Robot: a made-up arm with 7 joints.
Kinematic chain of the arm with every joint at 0, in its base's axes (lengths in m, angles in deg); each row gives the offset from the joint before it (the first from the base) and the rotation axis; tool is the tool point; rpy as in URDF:
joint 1: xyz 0 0 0.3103 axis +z
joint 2: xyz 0 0 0 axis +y
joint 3: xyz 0 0 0.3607 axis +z
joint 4: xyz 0.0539 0 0 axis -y
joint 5: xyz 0.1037 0 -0.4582 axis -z
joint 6: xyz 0 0 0 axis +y
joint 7: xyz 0.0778 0 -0.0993 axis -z
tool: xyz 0 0 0 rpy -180 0 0
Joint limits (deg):
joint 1: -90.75..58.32
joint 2: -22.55..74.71
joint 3: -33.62..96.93
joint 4: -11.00..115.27
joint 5: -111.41..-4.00
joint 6: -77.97..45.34
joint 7: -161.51..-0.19
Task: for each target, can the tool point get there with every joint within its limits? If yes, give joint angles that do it. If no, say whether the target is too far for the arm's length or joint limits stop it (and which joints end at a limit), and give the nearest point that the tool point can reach.
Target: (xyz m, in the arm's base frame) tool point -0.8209 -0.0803 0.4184
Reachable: no: joint limits stop it (at a limit: joint 1, joint 2, joint 3) | nearest point -0.6278 0.0547 0.5223 | short by 0.257 m
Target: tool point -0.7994 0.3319 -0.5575
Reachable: no: too far | nearest point -0.2729 0.3281 -0.0456 | short by 0.734 m
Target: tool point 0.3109 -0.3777 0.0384
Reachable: yes | joints -76.57 56.25 10.85 55.45 -76.14 -54.63 -49.12
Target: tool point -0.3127 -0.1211 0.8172
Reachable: no: joint limits stop it (at a limit: joint 1, joint 2, joint 3, joint 5, joint 6) | nearest point -0.2764 -0.2237 0.8725 | short by 0.122 m
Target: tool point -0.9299 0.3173 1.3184
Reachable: no: too far | nearest point -0.5754 0.1963 0.9761 | short by 0.507 m
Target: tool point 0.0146 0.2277 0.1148
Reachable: yes | joints 21.09 38.97 21.42 8.80 -76.04 -42.57 -147.41
